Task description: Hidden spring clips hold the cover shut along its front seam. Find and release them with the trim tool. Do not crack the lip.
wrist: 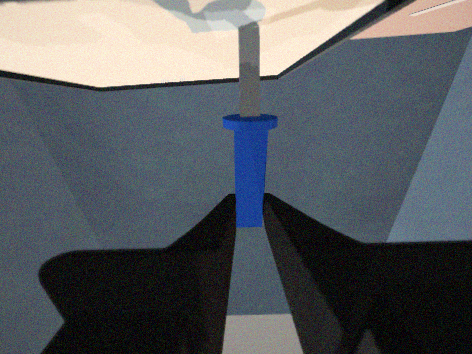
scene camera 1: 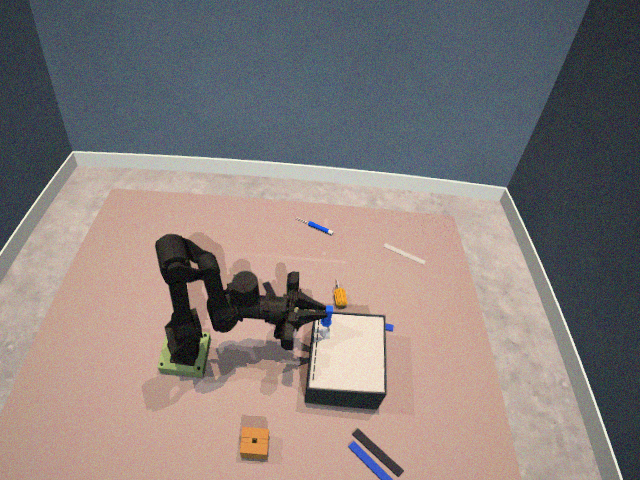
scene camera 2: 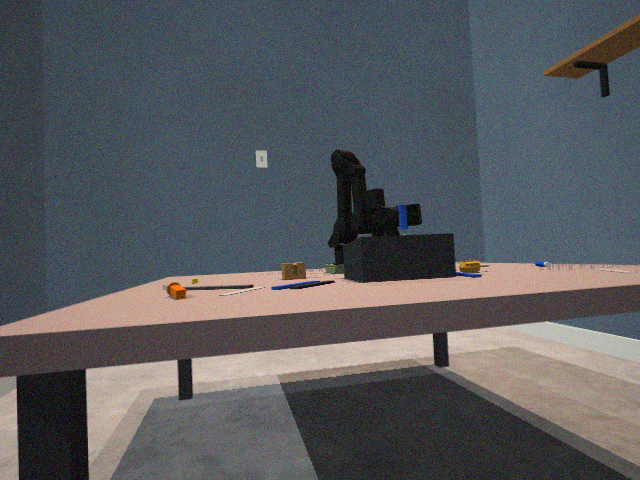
Labels:
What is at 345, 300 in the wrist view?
My gripper.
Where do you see a cover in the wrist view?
96, 50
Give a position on an orange block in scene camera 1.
254, 444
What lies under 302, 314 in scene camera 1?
My gripper.

